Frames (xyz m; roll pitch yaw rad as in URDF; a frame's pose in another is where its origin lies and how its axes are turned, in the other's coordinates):
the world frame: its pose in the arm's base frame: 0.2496 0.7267 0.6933 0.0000 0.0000 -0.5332
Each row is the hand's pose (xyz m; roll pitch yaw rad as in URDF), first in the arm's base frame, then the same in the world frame.
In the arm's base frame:
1: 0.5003 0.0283 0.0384 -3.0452 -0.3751 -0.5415
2: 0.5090 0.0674 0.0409 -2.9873 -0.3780 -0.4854
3: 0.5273 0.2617 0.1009 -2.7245 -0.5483 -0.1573
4: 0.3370 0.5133 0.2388 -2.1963 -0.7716 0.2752
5: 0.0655 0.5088 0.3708 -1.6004 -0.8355 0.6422
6: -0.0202 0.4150 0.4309 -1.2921 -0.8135 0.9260
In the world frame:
1: 0.5709 -0.4740 -0.6549 -3.0452 -0.3751 -0.0083
2: 0.5585 -0.4359 -0.6524 -2.9873 -0.3780 0.0478
3: 0.4755 -0.2593 -0.5924 -2.7245 -0.5483 0.3759
4: 0.1837 -0.1394 -0.4545 -2.1963 -0.7716 0.8084
5: -0.0478 -0.2812 -0.3225 -1.6004 -0.8355 1.1754
6: -0.0739 -0.4056 -0.2624 -1.2921 -0.8135 1.4592

